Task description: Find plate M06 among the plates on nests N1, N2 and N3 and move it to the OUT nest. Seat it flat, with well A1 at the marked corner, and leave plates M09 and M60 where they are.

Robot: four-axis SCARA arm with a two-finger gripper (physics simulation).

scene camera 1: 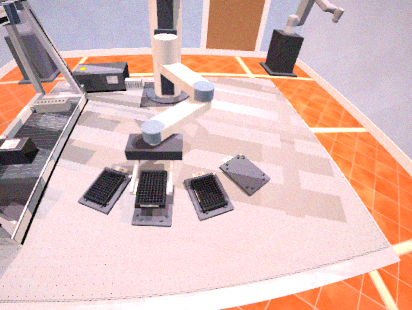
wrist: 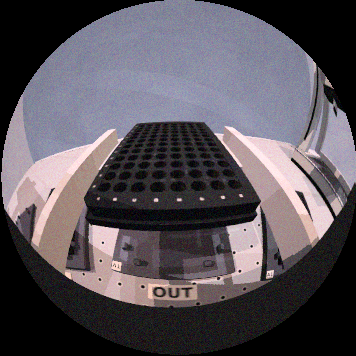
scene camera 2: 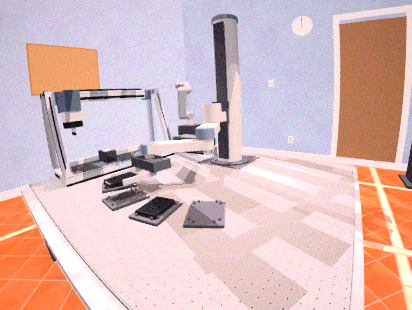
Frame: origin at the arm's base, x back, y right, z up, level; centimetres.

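Where they show: gripper, fingertip midpoint: (scene camera 1: 150, 193) (wrist: 169, 133) (scene camera 2: 116, 179); arm's base, origin of the base link: (scene camera 1: 168, 94) (scene camera 2: 229, 161).
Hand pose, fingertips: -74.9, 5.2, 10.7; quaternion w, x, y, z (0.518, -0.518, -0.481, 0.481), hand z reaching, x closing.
Things, the pixels of their top centre, and the offset from my fingertips, as dx, dy, dz. "*": a spot on its surface instead.
- black 96-well plate, middle of its top: (wrist: 168, 140) (scene camera 1: 151, 186) (scene camera 2: 121, 177) +2.2, -0.2, +0.3
- OUT nest, middle of its top: (wrist: 172, 204) (scene camera 1: 154, 199) (scene camera 2: 124, 195) +2.2, +0.0, -7.3
- OUT label, surface spot: (wrist: 172, 292) * +11.9, -1.1, -9.3
- nest's A1 tag, surface spot: (wrist: 116, 265) * +9.1, -6.2, -8.2
- black plate, middle of its top: (wrist: 298, 216) (scene camera 1: 104, 185) +8.8, +17.0, -6.8
- empty nest, middle of its top: (scene camera 2: 206, 208) (scene camera 1: 245, 170) +11.9, -33.6, -7.3
- black box, surface spot: (scene camera 1: 19, 151) (scene camera 2: 105, 152) * +18.4, +47.1, +1.9
- dark grey box, surface spot: (scene camera 1: 102, 77) * +78.4, +31.6, -0.3
My gripper (scene camera 1: 152, 184) (wrist: 169, 133) is shut on a black 96-well plate (scene camera 1: 151, 183) (scene camera 2: 119, 179) (wrist: 170, 167), one finger along each long side. The plate looks level and hangs above the OUT nest (scene camera 1: 152, 219) (scene camera 2: 125, 200) (wrist: 175, 252), apart from it. The OUT label (wrist: 172, 292) and the nest's A1 tag (wrist: 116, 265), at its left corner, show in the wrist view. The held plate's name and row letters are not readable. Another black plate (scene camera 1: 104, 186) sits on the left nest, and a third (scene camera 1: 209, 192) (scene camera 2: 159, 206) on the nest right of OUT; their names are unreadable.
An empty nest (scene camera 1: 246, 175) (scene camera 2: 204, 215) lies at the far right of the row. A gantry frame (scene camera 1: 52, 155) (scene camera 2: 52, 140) with a black box (scene camera 1: 19, 151) (scene camera 2: 107, 155) stands at the left. A dark grey box (scene camera 1: 102, 77) stands near the arm's column (scene camera 1: 160, 65) (scene camera 2: 233, 95).
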